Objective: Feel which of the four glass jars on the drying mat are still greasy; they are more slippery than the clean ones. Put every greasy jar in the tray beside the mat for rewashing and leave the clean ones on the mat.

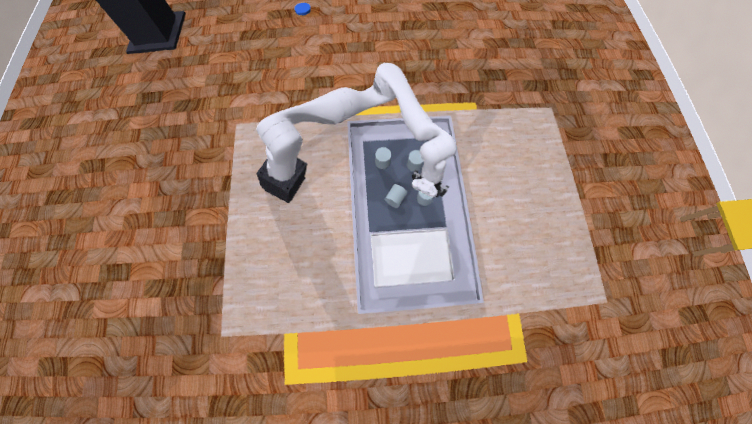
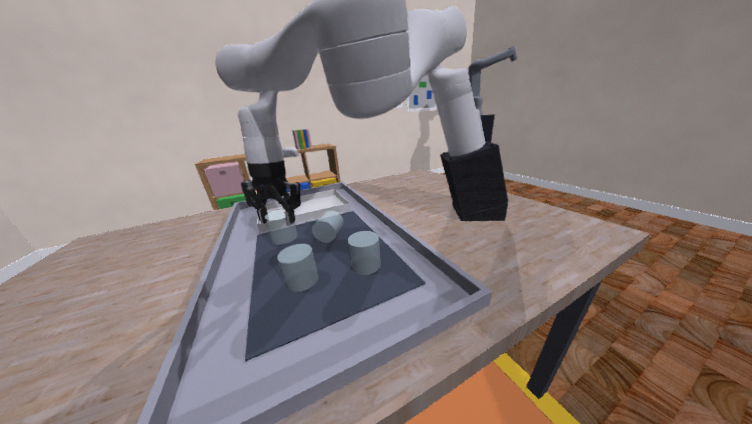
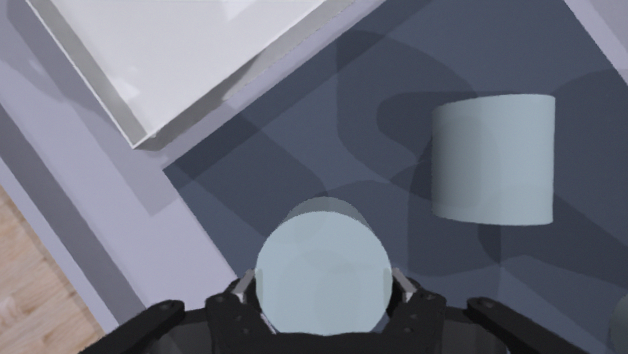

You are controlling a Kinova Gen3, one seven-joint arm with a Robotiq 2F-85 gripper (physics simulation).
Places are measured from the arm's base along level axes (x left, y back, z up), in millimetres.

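Pixels of known places: gripper, fingertip midpoint: (image 2: 277, 223) (image 3: 323, 286); arm's base, origin of the base link: (image 1: 282, 168) (image 2: 465, 150).
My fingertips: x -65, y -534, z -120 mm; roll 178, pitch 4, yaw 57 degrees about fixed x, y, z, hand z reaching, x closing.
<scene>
For each thing: its top centre in the pictures, then the offset to it from my fingertips. Level surfaces: height alone.
- upright glass jar, middle of its top: (image 3: 320, 280) (image 2: 278, 214) (image 1: 427, 191) dx -9, dy +6, dz +20 mm
- dark drying mat, its level: dz -73 mm
- second jar, middle of its top: (image 3: 518, 160) (image 2: 326, 215) (image 1: 396, 193) dx +1, dy +122, dz -9 mm
- third jar, middle of its top: (image 2: 363, 238) (image 1: 383, 154) dx +171, dy +164, dz -5 mm
- fourth jar, middle of its top: (image 2: 294, 252) (image 1: 416, 157) dx +153, dy +29, dz -5 mm
- white tray, middle of its top: (image 1: 412, 256) (image 2: 302, 203) dx -244, dy +77, dz -46 mm
- wooden table, its level: dz -78 mm
My gripper (image 1: 429, 188) (image 2: 276, 218) (image 3: 323, 286) is shut on an upright glass jar (image 1: 423, 200) (image 2: 283, 232) (image 3: 324, 250), one finger against each side. The jar hangs slightly above the dark drying mat (image 1: 405, 222) (image 2: 337, 310) (image 3: 300, 150), near the mat's tray end. A second jar (image 1: 395, 195) (image 2: 327, 227) (image 3: 495, 160) lies on its side on the mat beside it. A third jar (image 1: 382, 157) (image 2: 364, 252) and a fourth jar (image 1: 415, 159) (image 2: 298, 267) stand upright at the other end. The white tray (image 1: 405, 263) (image 2: 330, 201) (image 3: 175, 50) holds no jar. Grease cannot be seen.
A low-walled grey basin (image 1: 471, 284) (image 2: 473, 296) surrounds the mat and tray on the wooden table (image 1: 531, 210) (image 2: 115, 263). The black robot base (image 1: 281, 181) (image 2: 476, 184) stands on the table beside the basin. The near tray wall borders the mat.
</scene>
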